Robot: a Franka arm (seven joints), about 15 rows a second.
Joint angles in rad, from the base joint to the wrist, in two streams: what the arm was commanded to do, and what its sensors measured. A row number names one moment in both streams.
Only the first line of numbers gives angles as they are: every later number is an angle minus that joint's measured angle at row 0.
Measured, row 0:
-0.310, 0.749, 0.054, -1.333, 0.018, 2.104, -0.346
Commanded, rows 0 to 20:
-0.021, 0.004, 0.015, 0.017, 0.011, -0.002, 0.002
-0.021, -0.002, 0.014, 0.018, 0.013, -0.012, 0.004
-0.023, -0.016, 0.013, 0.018, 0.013, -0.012, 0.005
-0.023, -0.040, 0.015, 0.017, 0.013, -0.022, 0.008
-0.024, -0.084, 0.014, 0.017, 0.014, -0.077, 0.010
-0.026, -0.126, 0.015, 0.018, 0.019, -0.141, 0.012
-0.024, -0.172, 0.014, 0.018, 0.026, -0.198, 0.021
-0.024, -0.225, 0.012, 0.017, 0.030, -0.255, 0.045
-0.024, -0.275, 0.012, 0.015, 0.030, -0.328, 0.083
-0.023, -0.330, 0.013, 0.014, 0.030, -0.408, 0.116
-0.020, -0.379, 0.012, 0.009, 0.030, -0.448, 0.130
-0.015, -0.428, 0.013, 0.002, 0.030, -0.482, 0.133
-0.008, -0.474, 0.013, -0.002, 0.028, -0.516, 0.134
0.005, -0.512, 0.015, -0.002, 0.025, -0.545, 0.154
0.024, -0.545, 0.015, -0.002, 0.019, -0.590, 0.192
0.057, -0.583, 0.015, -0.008, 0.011, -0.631, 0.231
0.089, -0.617, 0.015, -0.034, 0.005, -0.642, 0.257
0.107, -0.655, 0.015, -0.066, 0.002, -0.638, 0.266
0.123, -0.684, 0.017, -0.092, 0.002, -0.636, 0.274
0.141, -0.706, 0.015, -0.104, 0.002, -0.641, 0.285
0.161, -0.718, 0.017, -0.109, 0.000, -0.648, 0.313
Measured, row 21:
0.135, -0.650, 0.020, -0.027, 0.013, -0.660, 0.274
